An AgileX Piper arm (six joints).
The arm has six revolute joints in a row. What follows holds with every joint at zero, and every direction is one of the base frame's. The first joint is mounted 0.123 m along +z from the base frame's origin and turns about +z. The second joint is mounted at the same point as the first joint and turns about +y. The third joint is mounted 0.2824 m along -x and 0.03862 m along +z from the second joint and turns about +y. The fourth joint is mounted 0.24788 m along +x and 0.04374 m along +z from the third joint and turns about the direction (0.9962, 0, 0.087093). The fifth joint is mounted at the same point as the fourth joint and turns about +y. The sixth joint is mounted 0.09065 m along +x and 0.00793 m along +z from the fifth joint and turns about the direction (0.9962, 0, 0.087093). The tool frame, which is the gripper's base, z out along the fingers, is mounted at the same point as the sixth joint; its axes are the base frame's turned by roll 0, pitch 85.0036 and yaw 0 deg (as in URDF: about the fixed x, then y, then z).
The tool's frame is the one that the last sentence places.
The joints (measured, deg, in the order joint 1, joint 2, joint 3, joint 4, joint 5, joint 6), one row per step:
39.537, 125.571, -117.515, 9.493, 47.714, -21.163
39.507, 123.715, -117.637, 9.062, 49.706, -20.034
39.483, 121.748, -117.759, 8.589, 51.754, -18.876
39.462, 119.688, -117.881, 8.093, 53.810, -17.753
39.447, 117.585, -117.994, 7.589, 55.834, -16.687
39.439, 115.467, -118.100, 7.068, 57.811, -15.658
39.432, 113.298, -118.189, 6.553, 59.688, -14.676
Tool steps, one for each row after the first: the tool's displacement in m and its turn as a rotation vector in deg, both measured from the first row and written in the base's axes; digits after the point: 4 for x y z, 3 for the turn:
-0.0054, -0.0050, 0.0148, 0.148, 0.284, -0.557
-0.0114, -0.0106, 0.0303, 0.303, 0.505, -1.153
-0.0181, -0.0167, 0.0463, 0.474, 0.621, -1.753
-0.0253, -0.0233, 0.0622, 0.654, 0.648, -2.344
-0.0330, -0.0303, 0.0779, 0.841, 0.600, -2.944
-0.0411, -0.0378, 0.0936, 1.104, 0.430, -3.553

